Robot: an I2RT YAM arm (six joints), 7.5 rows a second.
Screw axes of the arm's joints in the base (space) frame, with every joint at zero. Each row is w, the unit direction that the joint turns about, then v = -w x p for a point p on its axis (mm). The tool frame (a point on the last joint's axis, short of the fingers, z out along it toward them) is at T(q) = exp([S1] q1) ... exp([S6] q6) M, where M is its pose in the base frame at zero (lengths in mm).
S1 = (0, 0, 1, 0, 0, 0)
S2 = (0, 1, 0, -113.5, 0, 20)
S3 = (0, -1, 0, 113.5, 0, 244)
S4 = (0, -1, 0, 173.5, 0, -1)
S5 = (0, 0, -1, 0, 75, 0)
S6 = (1, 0, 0, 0, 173.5, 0)
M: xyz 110.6 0 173.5 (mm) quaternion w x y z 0.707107 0 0.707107 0
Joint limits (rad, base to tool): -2.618..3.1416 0..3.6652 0..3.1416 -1.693..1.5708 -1.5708..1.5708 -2.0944..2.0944
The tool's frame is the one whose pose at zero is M.
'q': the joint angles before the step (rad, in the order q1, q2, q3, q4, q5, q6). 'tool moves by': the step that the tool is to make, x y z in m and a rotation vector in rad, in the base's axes. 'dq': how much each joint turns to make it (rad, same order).
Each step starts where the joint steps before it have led.
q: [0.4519 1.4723 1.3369 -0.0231 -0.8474 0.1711]
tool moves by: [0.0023 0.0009 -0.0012 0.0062 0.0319 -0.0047]
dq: [-0.0005 0.0090 0.0047 0.0009 0.0010 0.0301]
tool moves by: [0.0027 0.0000 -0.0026 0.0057 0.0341 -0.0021]
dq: [-0.0037 0.0089 0.0001 0.0027 -0.0049 0.0294]
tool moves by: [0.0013 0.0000 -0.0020 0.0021 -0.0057 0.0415]
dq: [-0.0046 0.0082 0.0002 0.0040 -0.0453 -0.0130]
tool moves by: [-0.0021 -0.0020 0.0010 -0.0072 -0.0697 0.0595]
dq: [-0.0063 -0.0044 -0.0003 -0.0066 -0.0586 -0.0782]
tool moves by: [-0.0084 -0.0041 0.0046 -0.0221 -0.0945 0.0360]
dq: [-0.0021 -0.0289 -0.0012 -0.0472 -0.0265 -0.1163]
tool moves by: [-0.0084 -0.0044 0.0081 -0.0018 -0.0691 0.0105]
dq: [-0.0018 -0.0325 -0.0009 -0.0185 -0.0063 -0.0586]
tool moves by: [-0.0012 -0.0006 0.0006 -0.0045 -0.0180 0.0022]
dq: [-0.0001 -0.0043 0.0001 -0.0079 -0.0002 -0.0216]
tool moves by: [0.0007 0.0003 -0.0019 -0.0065 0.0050 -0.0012]
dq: [0.0001 0.0031 -0.0003 -0.0092 0.0020 -0.0063]
